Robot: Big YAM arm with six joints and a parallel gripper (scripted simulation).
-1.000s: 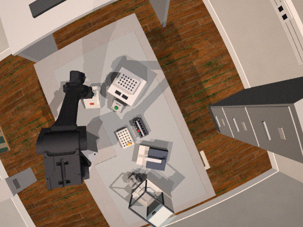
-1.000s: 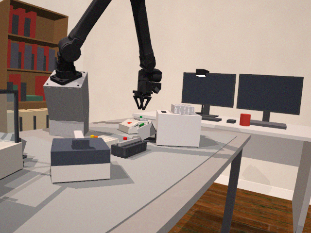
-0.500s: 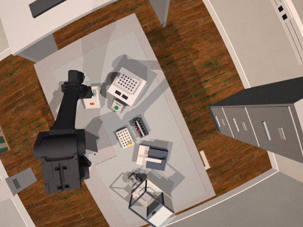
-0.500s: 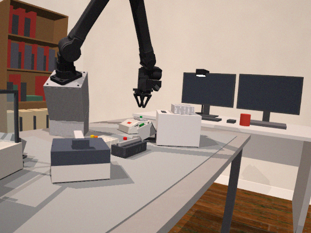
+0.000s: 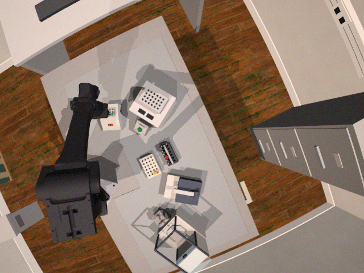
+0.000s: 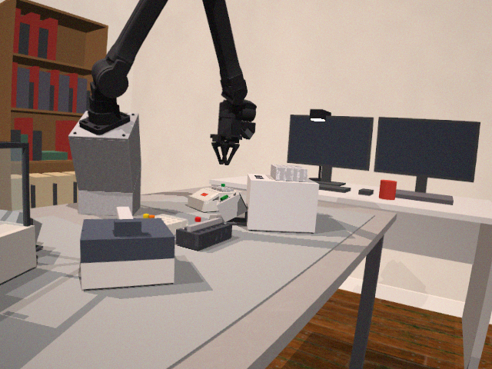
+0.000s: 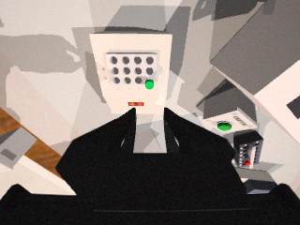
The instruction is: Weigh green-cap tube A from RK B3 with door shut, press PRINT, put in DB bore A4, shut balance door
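The tinted glass pane is 4 cm behind my hand, 87 cm to the right of it and 5 cm above it. The rest, counted from my hand: white dry block 3 cm behind, 13 cm below; mixer block 25 cm ahead, 8 cm to the right, 1 cm below; tube rack 1 cm ahead, 36 cm to the right, 14 cm below.
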